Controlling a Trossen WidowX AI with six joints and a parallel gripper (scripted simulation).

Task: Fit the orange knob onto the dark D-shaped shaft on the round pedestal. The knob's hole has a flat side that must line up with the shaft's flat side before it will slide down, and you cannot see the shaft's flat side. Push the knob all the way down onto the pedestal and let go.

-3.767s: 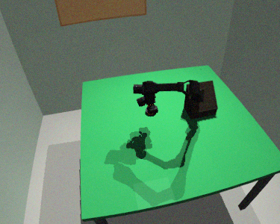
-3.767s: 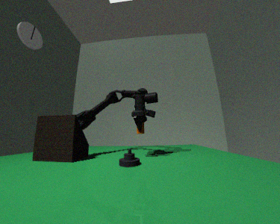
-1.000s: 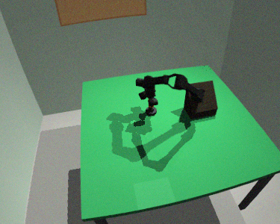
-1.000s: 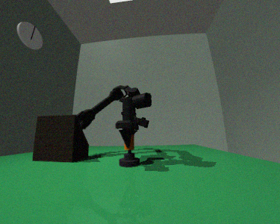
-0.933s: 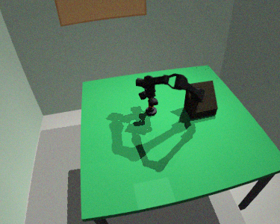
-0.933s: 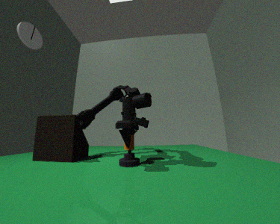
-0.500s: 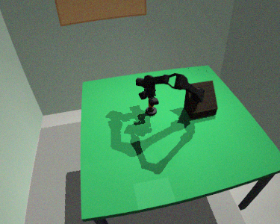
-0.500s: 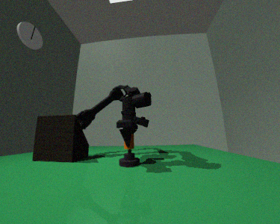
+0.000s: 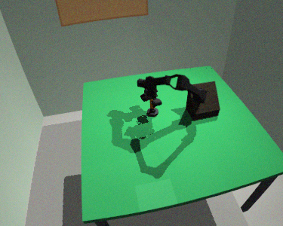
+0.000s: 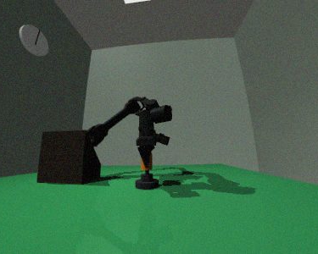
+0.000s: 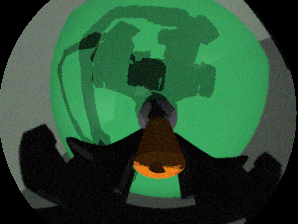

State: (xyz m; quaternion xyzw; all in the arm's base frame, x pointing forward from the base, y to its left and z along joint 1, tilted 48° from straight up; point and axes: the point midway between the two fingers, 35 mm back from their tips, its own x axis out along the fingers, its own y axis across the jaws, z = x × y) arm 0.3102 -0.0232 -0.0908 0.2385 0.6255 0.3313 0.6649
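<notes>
My gripper tip is 20 mm below the orange knob. From my gripper tip the other things lie so: dark round pedestal (40 mm below).
</notes>
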